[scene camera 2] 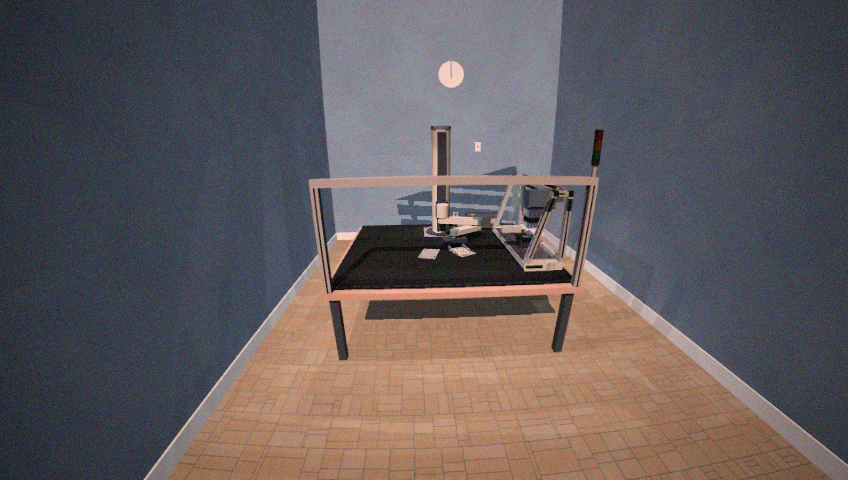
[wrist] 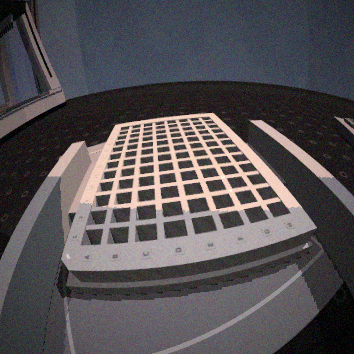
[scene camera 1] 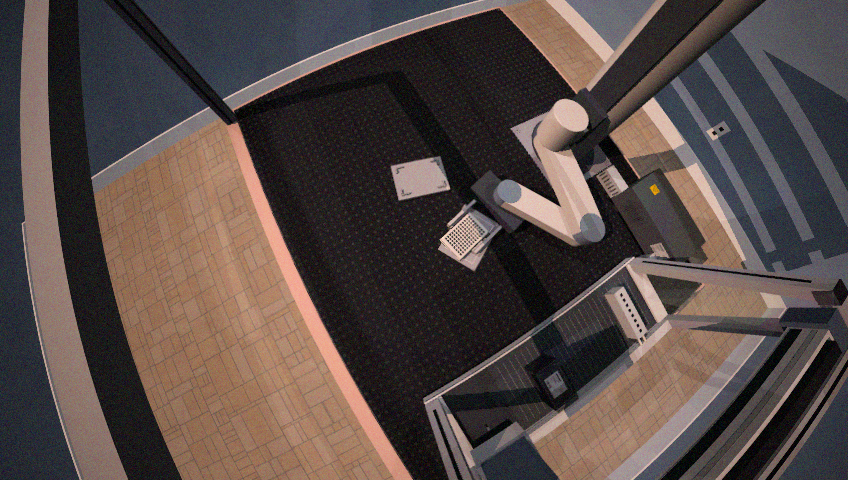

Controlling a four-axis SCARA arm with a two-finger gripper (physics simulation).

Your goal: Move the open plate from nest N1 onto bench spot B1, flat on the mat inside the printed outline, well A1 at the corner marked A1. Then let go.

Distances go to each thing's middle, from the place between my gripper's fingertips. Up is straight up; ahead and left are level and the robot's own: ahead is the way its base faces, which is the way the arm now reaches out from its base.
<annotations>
The plate point(scene camera 1: 469, 231) lies 20 mm behind my hand.
</annotations>
